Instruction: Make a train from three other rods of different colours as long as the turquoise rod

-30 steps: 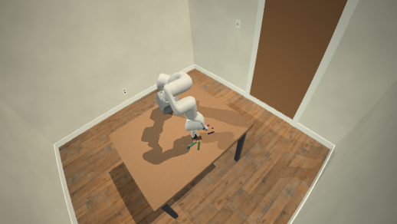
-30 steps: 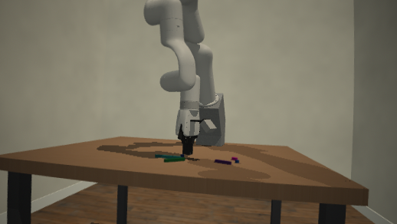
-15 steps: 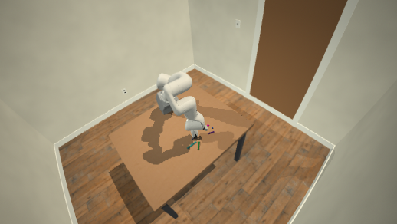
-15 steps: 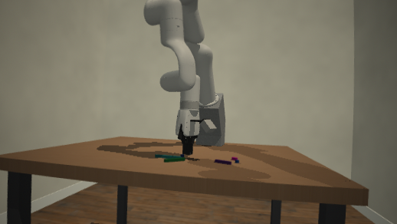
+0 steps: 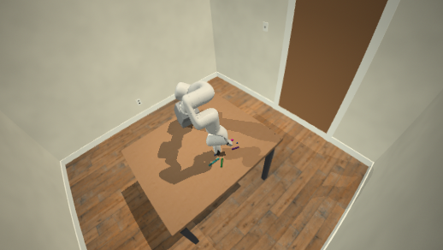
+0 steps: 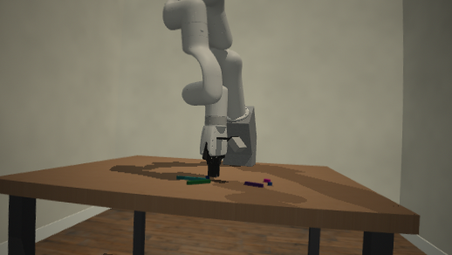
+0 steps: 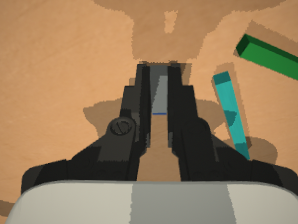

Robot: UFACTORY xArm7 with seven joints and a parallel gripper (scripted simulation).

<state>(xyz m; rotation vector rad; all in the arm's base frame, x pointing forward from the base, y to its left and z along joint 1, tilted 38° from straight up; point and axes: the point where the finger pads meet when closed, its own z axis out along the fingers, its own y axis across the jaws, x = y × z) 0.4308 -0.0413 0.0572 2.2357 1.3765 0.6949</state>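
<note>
Right now the purple rod is 6 cm ahead of my hand, 14 cm to the left of it and 3 cm below it. From my hand the other things lie so: green rod: 8 cm ahead, 3 cm to the right, 3 cm below; then small grey rod: 2 cm below; then turquoise rod: 3 cm ahead, 7 cm to the right, 3 cm below.
</note>
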